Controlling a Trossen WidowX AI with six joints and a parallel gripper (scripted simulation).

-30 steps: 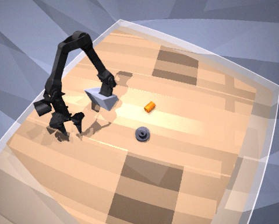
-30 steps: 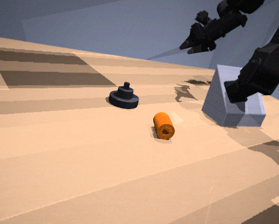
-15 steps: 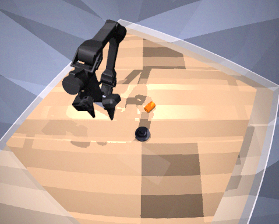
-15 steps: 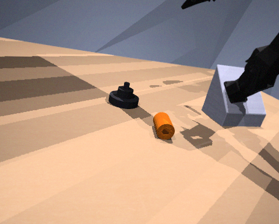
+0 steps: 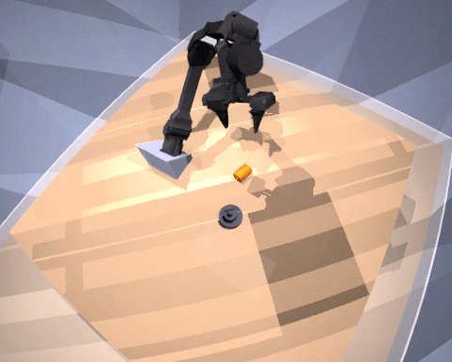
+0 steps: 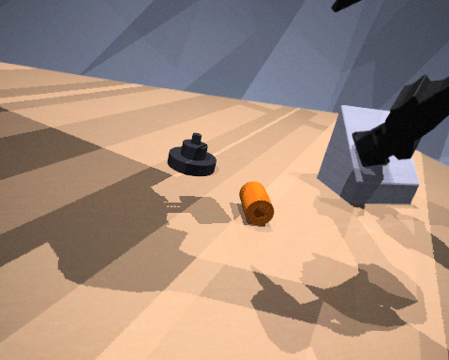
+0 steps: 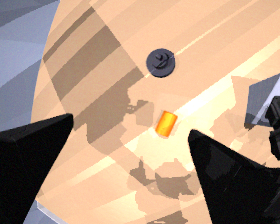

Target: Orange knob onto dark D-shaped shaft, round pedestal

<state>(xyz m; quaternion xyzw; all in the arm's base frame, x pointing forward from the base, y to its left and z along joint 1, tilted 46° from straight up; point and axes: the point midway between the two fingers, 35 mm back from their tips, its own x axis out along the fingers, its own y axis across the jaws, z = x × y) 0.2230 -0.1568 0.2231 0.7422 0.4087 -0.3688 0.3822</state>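
My gripper tip is 28 cm above the orange knob and 2 cm to the right of it. Round my gripper tip: dark pedestal: 27 cm below, 15 cm to the right, 3 cm ahead.
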